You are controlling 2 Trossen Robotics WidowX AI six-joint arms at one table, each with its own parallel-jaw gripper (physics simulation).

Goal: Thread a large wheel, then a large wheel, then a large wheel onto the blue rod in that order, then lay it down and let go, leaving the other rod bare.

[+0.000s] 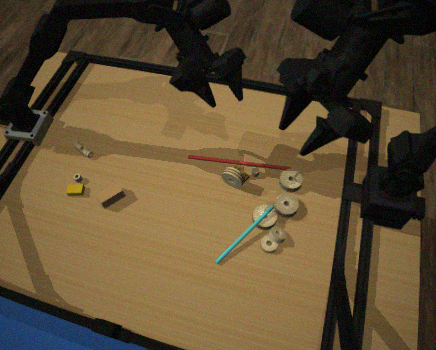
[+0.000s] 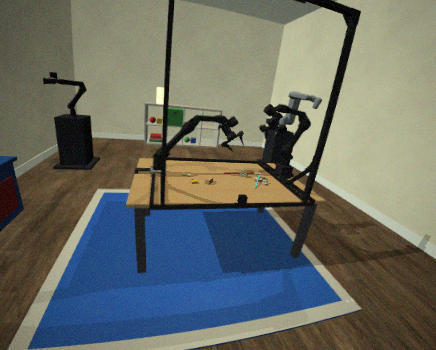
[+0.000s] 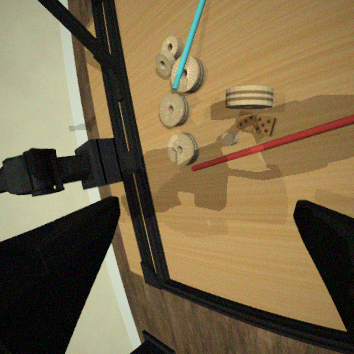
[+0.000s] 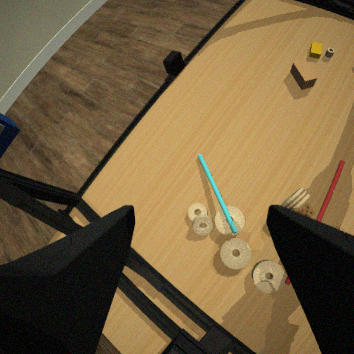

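Seen in the pictures: left gripper, fingertip midpoint: [image 1: 227, 103] [image 2: 238, 148] [image 3: 207, 206]; right gripper, fingertip midpoint: [image 1: 290, 141] [image 2: 269, 138] [image 4: 201, 213]; left arm's base, link origin: [image 1: 25, 122] [image 2: 157, 168]; right arm's base, link origin: [image 1: 394, 187] [image 2: 284, 165] [image 3: 84, 166].
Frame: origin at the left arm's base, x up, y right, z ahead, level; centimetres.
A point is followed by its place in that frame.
The blue rod [image 1: 245, 234] {y 22.3, x -1.4, z 65.8 cm} [image 3: 190, 45] {y 19.8, x -1.4, z 66.7 cm} [image 4: 216, 192] {y 21.5, x -1.3, z 66.2 cm} lies slanted, one end across a flat large wheel [image 1: 258, 214] {y 16.9, x -1.5, z 68.1 cm} [image 3: 196, 80] {y 14.7, x -1.9, z 67.8 cm} [image 4: 223, 222] {y 17.6, x -1.6, z 70.6 cm}. A second large wheel [image 1: 294, 207] {y 13.8, x -1.7, z 76.2 cm} [image 3: 171, 119] {y 11.2, x -1.5, z 74.5 cm} [image 4: 244, 259] {y 11.0, x -1.6, z 74.5 cm} lies flat beside it. A third large wheel [image 1: 285, 181] {y 7.1, x -1.7, z 73.5 cm} [image 3: 187, 155] {y 4.5, x -1.6, z 73.3 cm} [image 4: 260, 274] {y 7.4, x -1.6, z 75.3 cm} lies flat near one end of the bare red rod [image 1: 239, 162] {y 2.6, x -2.8, z 61.5 cm} [image 3: 272, 144] {y 2.3, x -2.8, z 60.3 cm}. A striped wheel-like piece [image 1: 233, 177] {y 9.6, x 1.3, z 61.1 cm} [image 3: 249, 96] {y 7.8, x 1.6, z 59.8 cm} stands on edge. My left gripper [image 1: 227, 102] {y -0.4, x 15.5, z 58.3 cm} [image 3: 207, 206] {y -0.4, x 15.5, z 58.3 cm} and right gripper [image 1: 293, 141] {y 17.3, x 28.0, z 71.9 cm} [image 4: 201, 207] {y 17.3, x 28.0, z 71.9 cm} are open and empty, above the table's far side.
Two small wheels [image 1: 269, 249] {y 24.6, x -2.4, z 71.6 cm} [image 1: 282, 237] {y 21.8, x -1.3, z 74.1 cm} touch near the blue rod. A domino [image 3: 265, 125] {y 4.8, x -2.9, z 60.5 cm} and small cylinder [image 1: 255, 172] {y 5.5, x -2.0, z 65.9 cm} lie near the red rod. A yellow block [image 1: 75, 190] {y 17.4, x -2.2, z 22.0 cm}, brown angled piece [image 1: 114, 198] {y 18.1, x -1.9, z 33.0 cm} and white pin [image 1: 83, 149] {y 5.4, x -1.7, z 19.7 cm} lie at the left. A black frame edges the table.
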